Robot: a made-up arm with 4 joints.
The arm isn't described. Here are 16 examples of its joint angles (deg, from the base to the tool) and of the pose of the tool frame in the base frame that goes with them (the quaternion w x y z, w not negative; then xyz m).
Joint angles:
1: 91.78 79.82 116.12 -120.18
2: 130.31 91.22 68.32 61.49
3: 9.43 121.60 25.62 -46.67
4: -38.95 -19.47 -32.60 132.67
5: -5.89 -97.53 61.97 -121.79
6: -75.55 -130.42 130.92 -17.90
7: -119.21 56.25 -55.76 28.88
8: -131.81 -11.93 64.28 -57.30
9: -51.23 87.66 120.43 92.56
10: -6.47 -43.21 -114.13 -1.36
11: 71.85 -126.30 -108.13 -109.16
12: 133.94 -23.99 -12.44 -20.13
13: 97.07 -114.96 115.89 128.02
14: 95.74 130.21 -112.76 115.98
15: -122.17 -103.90 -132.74 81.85
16: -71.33 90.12 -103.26 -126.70
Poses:
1: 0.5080 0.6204 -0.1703 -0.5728 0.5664 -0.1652 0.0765
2: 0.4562 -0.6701 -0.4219 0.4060 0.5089 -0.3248 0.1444
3: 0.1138 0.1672 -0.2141 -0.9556 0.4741 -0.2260 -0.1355
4: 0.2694 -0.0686 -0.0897 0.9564 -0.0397 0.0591 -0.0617
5: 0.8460 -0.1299 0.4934 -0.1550 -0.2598 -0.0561 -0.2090
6: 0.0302 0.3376 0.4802 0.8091 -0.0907 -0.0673 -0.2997
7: 0.7316 0.5665 0.3404 0.1670 0.1332 0.0736 0.3817
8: 0.0807 -0.8919 -0.4215 -0.1426 -0.0268 -0.0973 0.4869
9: 0.4482 0.2131 -0.7918 -0.3561 0.5950 0.2734 0.1035
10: 0.5508 -0.7467 -0.3287 0.1759 -0.1156 -0.0337 -0.0190
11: 0.6910 -0.0354 -0.5291 0.4913 -0.0388 -0.0855 0.2203
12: 0.2963 -0.9536 0.0149 0.0505 -0.1231 -0.3255 0.1727
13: 0.4474 0.7653 0.2753 0.3719 -0.2811 -0.2121 0.5232
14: 0.7058 -0.1024 0.4171 -0.5634 0.4072 0.0847 0.1515
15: 0.7774 -0.4524 -0.4351 0.0402 -0.1060 0.1380 -0.2100
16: 0.2748 -0.7191 0.1435 -0.6220 0.2941 -0.0043 0.0301
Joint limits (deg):
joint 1: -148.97..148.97
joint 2: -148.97..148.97
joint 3: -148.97..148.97
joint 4: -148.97..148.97
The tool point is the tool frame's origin. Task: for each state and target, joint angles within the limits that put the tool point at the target. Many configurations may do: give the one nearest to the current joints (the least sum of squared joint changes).
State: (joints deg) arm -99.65 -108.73 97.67 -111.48
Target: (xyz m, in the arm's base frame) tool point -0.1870 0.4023 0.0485
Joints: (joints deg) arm -127.04 -128.96 63.49 -123.62
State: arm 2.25 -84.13 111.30 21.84
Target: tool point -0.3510 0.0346 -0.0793
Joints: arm 11.07 -51.08 89.10 21.76
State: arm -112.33 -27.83 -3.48 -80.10
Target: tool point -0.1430 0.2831 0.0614
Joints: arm -79.27 -68.48 -12.68 -72.04
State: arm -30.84 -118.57 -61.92 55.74
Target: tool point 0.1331 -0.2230 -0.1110
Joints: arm -27.89 -122.04 -67.20 85.06
